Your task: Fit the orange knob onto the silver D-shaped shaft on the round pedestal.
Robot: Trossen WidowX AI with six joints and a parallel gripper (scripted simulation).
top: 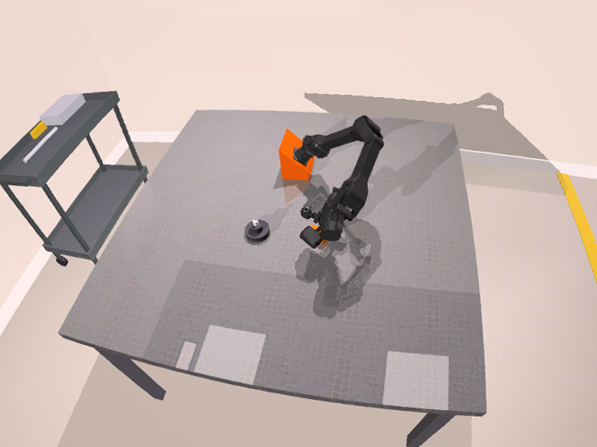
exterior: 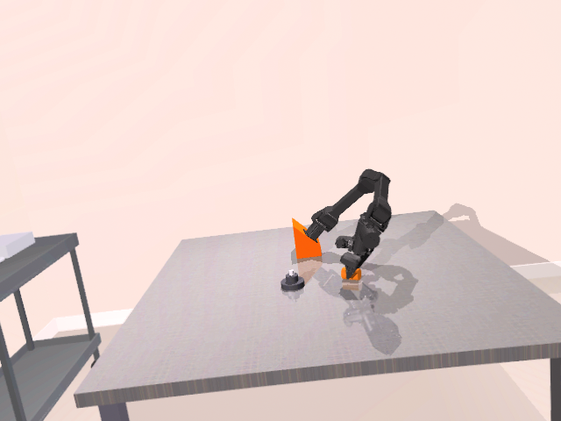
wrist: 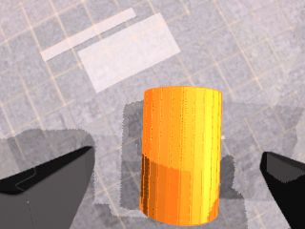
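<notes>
My gripper tip is now 1 cm short of the orange knob and 1 cm to the right of it. Also, from my gripper tip: round pedestal: 3 cm behind, 21 cm to the right, 1 cm above.
</notes>
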